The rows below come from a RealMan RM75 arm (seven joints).
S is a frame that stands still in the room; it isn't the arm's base.
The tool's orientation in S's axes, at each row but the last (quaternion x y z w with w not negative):
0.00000, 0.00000, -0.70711, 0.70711
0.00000, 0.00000, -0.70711, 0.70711
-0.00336, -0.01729, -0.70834, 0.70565
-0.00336, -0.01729, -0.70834, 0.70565
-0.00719, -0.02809, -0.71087, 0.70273
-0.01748, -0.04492, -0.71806, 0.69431
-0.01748, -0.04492, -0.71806, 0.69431
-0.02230, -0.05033, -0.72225, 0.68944
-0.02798, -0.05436, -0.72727, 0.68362
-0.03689, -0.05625, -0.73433, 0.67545
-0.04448, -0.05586, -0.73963, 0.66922
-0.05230, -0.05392, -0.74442, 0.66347
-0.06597, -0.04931, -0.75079, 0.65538
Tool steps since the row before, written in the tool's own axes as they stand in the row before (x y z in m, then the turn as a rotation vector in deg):
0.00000, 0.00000, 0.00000, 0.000, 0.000, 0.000
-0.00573, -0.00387, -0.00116, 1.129, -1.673, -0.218
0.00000, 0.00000, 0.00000, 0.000, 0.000, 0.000
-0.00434, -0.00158, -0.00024, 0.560, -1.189, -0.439
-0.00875, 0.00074, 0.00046, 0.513, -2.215, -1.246
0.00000, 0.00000, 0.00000, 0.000, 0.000, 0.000
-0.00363, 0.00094, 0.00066, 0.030, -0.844, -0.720
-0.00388, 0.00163, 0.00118, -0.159, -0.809, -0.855
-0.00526, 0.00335, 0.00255, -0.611, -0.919, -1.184
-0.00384, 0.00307, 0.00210, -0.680, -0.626, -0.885
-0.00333, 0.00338, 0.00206, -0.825, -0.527, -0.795
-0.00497, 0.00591, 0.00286, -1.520, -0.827, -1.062
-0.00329, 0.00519, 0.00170, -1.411, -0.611, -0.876
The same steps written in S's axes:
0.00000, 0.00000, 0.00000, 0.000, 0.000, 0.000
-0.00387, 0.00573, -0.00116, -1.673, -1.129, -0.218
0.00000, 0.00000, 0.00000, 0.000, 0.000, 0.000
-0.00156, 0.00434, -0.00040, -1.182, -0.568, -0.446
0.00083, 0.00875, 0.00005, -2.184, -0.551, -1.284
0.00000, 0.00000, 0.00000, 0.000, 0.000, 0.000
0.00104, 0.00364, 0.00038, -0.817, -0.067, -0.748
0.00177, 0.00391, 0.00085, -0.768, 0.105, -0.900
0.00359, 0.00531, 0.00206, -0.838, 0.521, -1.283
0.00334, 0.00382, 0.00168, -0.547, 0.605, -0.986
0.00368, 0.00324, 0.00165, -0.434, 0.751, -0.915
0.00646, 0.00464, 0.00215, -0.655, 1.428, -1.286
0.00563, 0.00278, 0.00107, -0.449, 1.322, -1.087

